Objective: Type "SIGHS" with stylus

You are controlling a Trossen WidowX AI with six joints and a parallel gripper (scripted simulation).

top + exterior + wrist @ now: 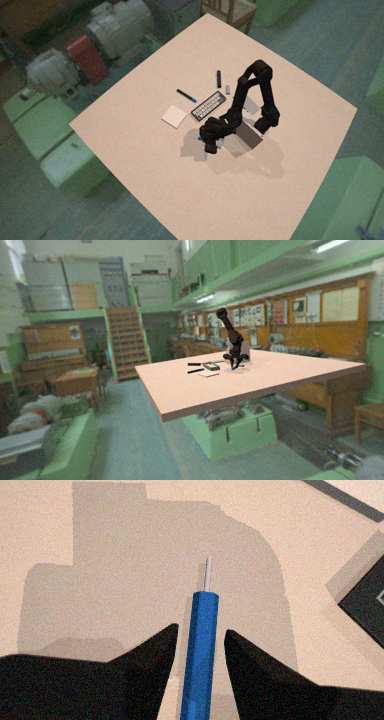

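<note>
Now: the stylus 1 cm ahead of my gripper tip and 1 cm to the left of it. Round my gripper tip: stylus tip: 4 cm ahead, 3 cm to the left; small grey block: 8 cm behind, 6 cm to the right, 1 cm below; pale square pad: 21 cm ahead, 2 cm to the left, 1 cm below.
</note>
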